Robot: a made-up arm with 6 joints. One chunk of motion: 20 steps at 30 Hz.
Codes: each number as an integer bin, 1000 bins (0 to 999) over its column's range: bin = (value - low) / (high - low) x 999, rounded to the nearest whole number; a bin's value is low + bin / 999 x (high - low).
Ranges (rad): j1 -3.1..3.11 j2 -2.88..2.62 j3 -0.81..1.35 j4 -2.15..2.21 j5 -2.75..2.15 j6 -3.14..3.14
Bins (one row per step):
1: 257 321 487 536 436 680
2: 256 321 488 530 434 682
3: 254 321 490 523 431 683
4: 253 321 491 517 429 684
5: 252 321 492 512 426 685
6: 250 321 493 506 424 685
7: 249 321 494 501 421 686
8: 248 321 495 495 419 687
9: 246 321 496 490 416 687
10: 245 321 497 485 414 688
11: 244 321 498 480 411 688
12: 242 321 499 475 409 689
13: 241 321 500 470 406 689
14: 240 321 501 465 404 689
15: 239 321 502 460 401 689
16: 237 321 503 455 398 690
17: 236 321 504 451 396 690
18: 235 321 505 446 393 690
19: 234 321 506 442 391 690
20: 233 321 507 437 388 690
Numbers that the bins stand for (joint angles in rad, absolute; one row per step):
1: -1.5024 -1.1127 0.2430 0.1893 -0.6115 1.1347
2: -1.5086 -1.1127 0.2451 0.1631 -0.6213 1.1472
3: -1.5211 -1.1127 0.2495 0.1326 -0.6360 1.1535
4: -1.5273 -1.1127 0.2516 0.1064 -0.6458 1.1598
5: -1.5335 -1.1127 0.2538 0.0846 -0.6605 1.1661
6: -1.5459 -1.1127 0.2559 0.0584 -0.6703 1.1661
7: -1.5522 -1.1127 0.2581 0.0365 -0.6850 1.1724
8: -1.5584 -1.1127 0.2603 0.0104 -0.6948 1.1787
9: -1.5708 -1.1127 0.2624 -0.0115 -0.7096 1.1787
10: -1.5770 -1.1127 0.2646 -0.0333 -0.7194 1.1850
11: -1.5832 -1.1127 0.2668 -0.0551 -0.7341 1.1850
12: -1.5957 -1.1127 0.2689 -0.0769 -0.7439 1.1913
13: -1.6019 -1.1127 0.2711 -0.0987 -0.7586 1.1913
14: -1.6081 -1.1127 0.2732 -0.1206 -0.7684 1.1913
15: -1.6143 -1.1127 0.2754 -0.1424 -0.7831 1.1913
16: -1.6268 -1.1127 0.2776 -0.1642 -0.7978 1.1975
17: -1.6330 -1.1127 0.2797 -0.1817 -0.8077 1.1975
18: -1.6392 -1.1127 0.2819 -0.2035 -0.8224 1.1975
19: -1.6454 -1.1127 0.2841 -0.2210 -0.8322 1.1975
20: -1.6516 -1.1127 0.2862 -0.2428 -0.8469 1.1975

